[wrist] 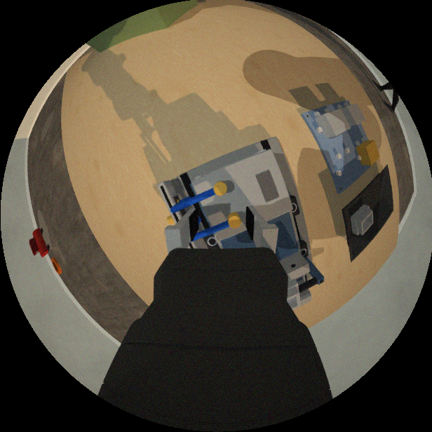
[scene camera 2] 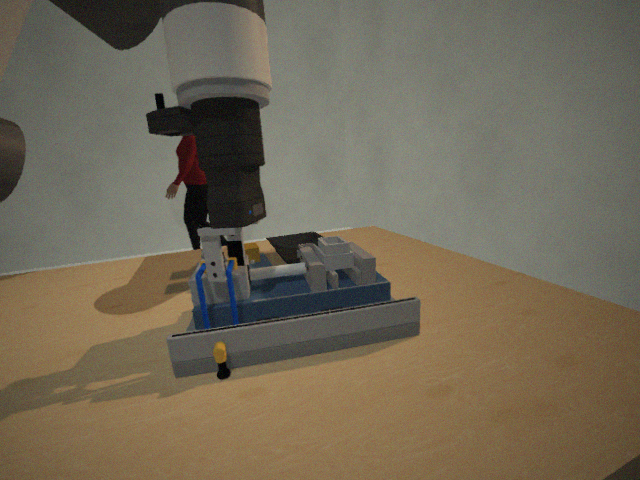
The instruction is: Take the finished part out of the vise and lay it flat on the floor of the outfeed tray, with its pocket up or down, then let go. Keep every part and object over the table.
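Observation:
The vise (scene camera 2: 310, 300) (wrist: 280, 172) has a blue base and grey blocks. In the scene view, the grey part (scene camera 2: 334, 253), with a square pocket facing up, sits between the jaws at the right end. In the wrist view that end is partly hidden by the gripper body. My gripper (scene camera 2: 227, 268) (wrist: 221, 217) is open, low over the opposite end of the vise, away from the part. A yellow-tipped blue hose (scene camera 2: 232, 297) (wrist: 212, 230) shows between the fingers in the wrist view; contact cannot be told. Which thing is the outfeed tray is unclear.
A second blue hose (scene camera 2: 202, 297) (wrist: 195, 200) stands beside the first. A long grey wall (scene camera 2: 294, 330) runs along the vise. Beyond the vise are a dark panel (scene camera 2: 289, 244) (wrist: 381, 200) bearing a grey block (wrist: 362, 220), and a blue plate (wrist: 327, 150). A green object (wrist: 145, 27) lies at the far edge.

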